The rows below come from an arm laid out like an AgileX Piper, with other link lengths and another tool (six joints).
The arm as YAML. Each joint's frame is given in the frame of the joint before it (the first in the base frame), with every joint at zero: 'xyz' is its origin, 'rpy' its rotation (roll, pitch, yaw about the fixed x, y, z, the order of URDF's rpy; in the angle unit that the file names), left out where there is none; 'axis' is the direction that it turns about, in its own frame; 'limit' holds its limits. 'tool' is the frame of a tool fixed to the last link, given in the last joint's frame.
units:
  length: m
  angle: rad
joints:
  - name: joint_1
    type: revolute
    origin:
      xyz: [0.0, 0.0, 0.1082]
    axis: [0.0, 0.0, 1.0]
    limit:
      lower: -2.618
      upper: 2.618
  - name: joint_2
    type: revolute
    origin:
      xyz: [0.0, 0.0, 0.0]
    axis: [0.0, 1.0, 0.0]
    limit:
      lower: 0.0
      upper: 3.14
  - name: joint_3
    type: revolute
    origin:
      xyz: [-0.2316, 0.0, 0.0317]
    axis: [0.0, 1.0, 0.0]
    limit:
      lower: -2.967
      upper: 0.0
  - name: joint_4
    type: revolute
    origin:
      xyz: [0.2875, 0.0, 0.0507]
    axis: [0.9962, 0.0, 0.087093]
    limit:
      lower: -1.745
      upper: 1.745
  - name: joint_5
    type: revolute
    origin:
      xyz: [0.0, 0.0, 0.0]
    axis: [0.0, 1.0, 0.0]
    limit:
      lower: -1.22
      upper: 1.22
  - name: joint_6
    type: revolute
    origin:
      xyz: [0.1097, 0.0, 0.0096]
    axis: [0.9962, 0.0, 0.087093]
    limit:
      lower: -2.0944
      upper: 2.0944
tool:
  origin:
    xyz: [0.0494, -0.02, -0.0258]
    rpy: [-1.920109, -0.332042, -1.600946]
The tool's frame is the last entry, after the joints.
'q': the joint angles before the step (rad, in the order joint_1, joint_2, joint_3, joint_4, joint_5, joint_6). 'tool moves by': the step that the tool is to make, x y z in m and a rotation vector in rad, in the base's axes. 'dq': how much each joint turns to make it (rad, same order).
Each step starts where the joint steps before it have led.
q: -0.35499, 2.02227, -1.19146, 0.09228, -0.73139, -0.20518
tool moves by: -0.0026, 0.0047, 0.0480, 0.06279, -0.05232, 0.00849
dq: -0.00001, -0.12885, 0.00007, -0.00189, 0.10612, 0.07256
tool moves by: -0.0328, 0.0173, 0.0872, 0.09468, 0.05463, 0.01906
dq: -0.00178, -0.29958, 0.00021, 0.03510, 0.38659, 0.02037
